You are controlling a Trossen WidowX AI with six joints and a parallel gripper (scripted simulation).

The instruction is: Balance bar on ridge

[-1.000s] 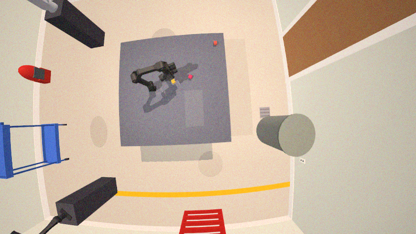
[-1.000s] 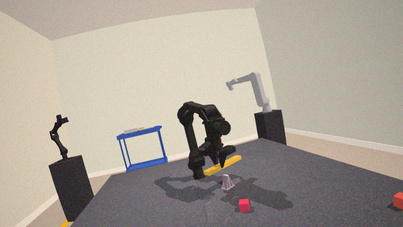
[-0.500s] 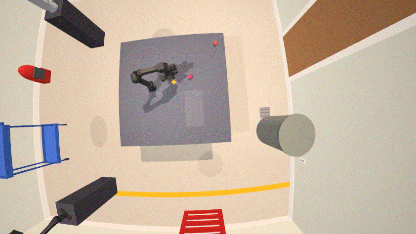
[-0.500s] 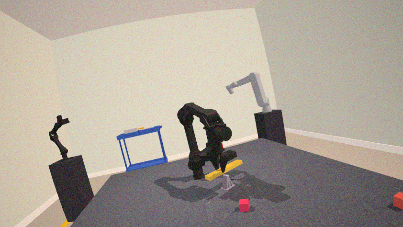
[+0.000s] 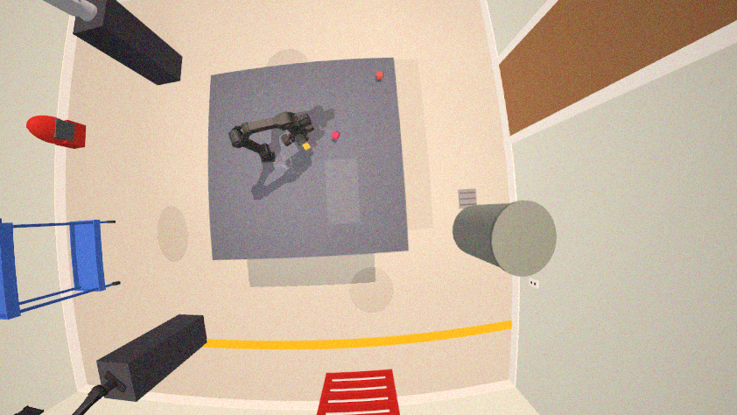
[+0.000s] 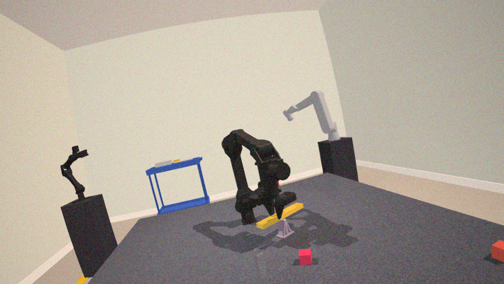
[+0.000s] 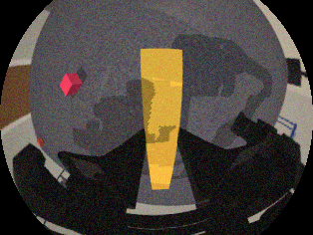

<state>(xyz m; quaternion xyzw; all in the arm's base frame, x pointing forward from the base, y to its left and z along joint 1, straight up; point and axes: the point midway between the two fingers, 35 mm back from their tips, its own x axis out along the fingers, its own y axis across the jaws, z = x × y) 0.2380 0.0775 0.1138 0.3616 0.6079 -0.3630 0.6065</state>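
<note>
The bar is 1 cm behind my gripper tip and 2 cm to the left of it. Round my gripper tip: pink cube (20 cm ahead, 2 cm to the left, 6 cm below).
</note>
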